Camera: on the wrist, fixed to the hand. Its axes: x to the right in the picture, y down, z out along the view.
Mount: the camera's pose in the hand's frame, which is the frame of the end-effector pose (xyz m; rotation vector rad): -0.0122 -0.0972 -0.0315 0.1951 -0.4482 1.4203
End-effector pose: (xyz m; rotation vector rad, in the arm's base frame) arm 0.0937 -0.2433 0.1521 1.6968 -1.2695 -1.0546
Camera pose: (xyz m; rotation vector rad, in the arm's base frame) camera 0.1545 -0.2070 0.0774 0.2914 -2.3078 -0.3801
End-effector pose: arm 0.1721 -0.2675 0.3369 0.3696 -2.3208 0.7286
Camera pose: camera 0.2399 -0.3262 0.3873 1.1153 2.2801 -1.3647
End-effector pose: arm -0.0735 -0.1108 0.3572 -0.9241 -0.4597 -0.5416
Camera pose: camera -0.1385 -0.1818 0.3935 -0.9481 -0.1514 0.9976
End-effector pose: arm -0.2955 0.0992 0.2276 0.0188 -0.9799 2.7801
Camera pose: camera -0.2638 0.1907 0.2623 0.0212 0.4225 -1.7983
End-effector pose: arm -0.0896 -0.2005 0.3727 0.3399 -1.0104 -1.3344
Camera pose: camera -0.1267 -0.2251 0.2799 -0.5228 -1.3274 0.0051
